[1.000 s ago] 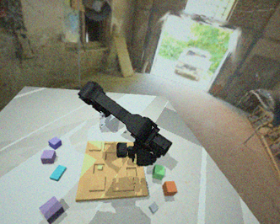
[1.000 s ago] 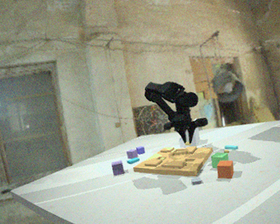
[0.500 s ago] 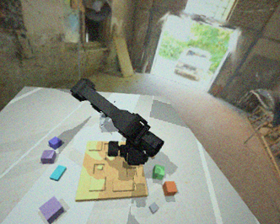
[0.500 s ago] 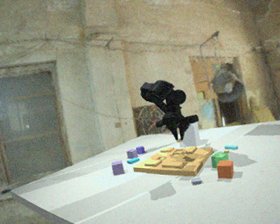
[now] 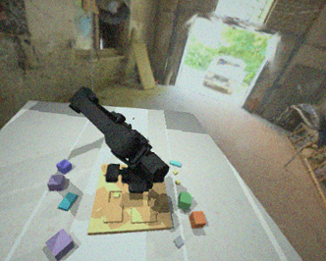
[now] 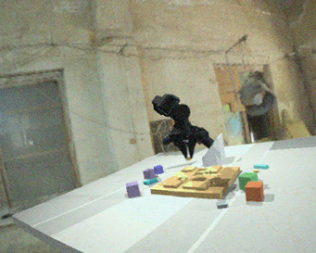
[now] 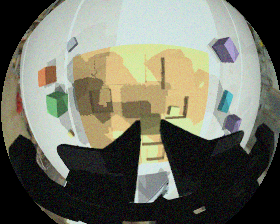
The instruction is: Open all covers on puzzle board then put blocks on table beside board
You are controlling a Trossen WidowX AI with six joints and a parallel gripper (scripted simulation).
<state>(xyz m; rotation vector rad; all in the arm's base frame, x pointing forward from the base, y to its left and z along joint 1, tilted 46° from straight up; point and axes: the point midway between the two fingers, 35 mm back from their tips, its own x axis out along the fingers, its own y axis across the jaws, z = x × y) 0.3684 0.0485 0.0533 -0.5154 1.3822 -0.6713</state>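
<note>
Now: the tan puzzle board 100 mm below my gripper tip, 50 mm behind it and 10 mm to the right of it. Round my gripper tip: teal block (240 mm to the right, 110 mm below, 40 mm behind); then green block (230 mm to the left, 90 mm below, 30 mm ahead); then small grey piece (170 mm ahead, 150 mm to the left, 110 mm below).
</note>
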